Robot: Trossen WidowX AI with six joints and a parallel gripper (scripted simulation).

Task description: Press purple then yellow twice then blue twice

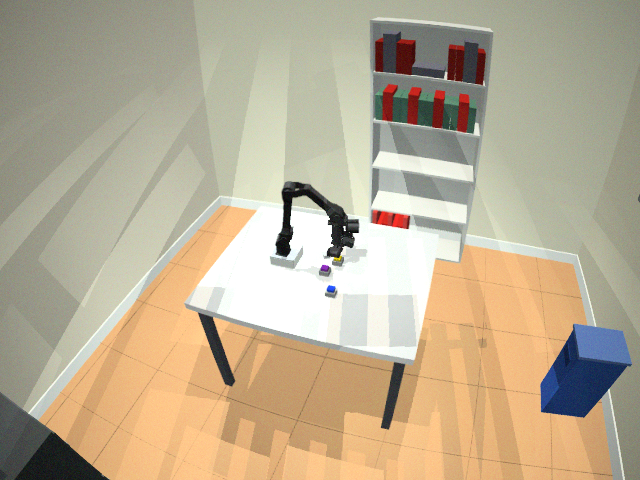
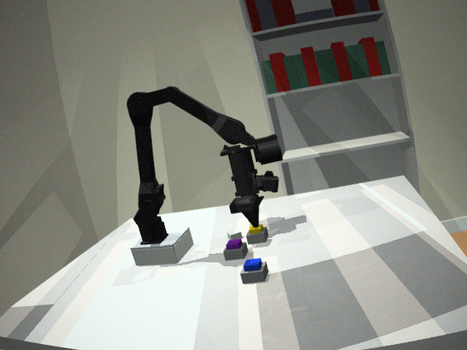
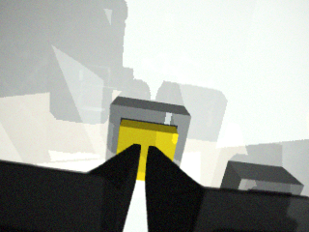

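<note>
Right now my gripper tip is 1 cm above the yellow button. From my gripper tip the other things lie so: purple button (9 cm to the right, 4 cm behind, 1 cm below); then blue button (22 cm to the right, 3 cm ahead, 1 cm below).
</note>
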